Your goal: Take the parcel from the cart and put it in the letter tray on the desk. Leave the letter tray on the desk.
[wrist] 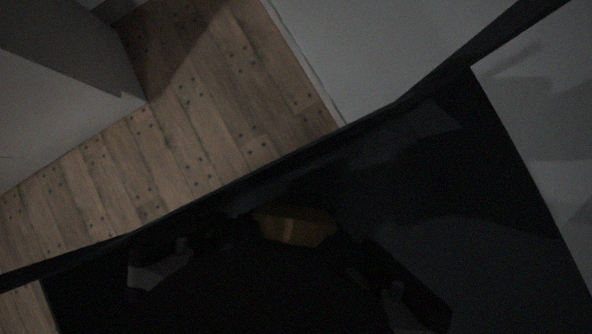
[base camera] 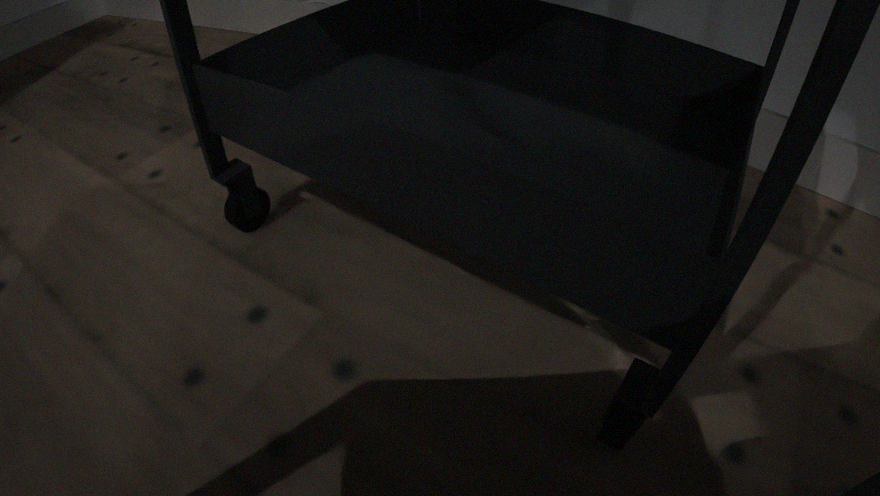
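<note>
The parcel is a small orange-brown block with a lighter stripe, low in the middle of the wrist view. It is over the dark top tray of the cart, close to the tray's long rim. My gripper is shut on the parcel, with one dark finger at each side of it. The fingertips are very dark and hard to make out, and the parcel's underside is hidden. In the base camera view the lower shelf of the cart shows. The letter tray and the desk do not show in either view.
A black caster and a dark cart leg stand on the wooden floor. A pale wall is beyond the cart's rim. A grey block-like shape is at the upper left of the wrist view.
</note>
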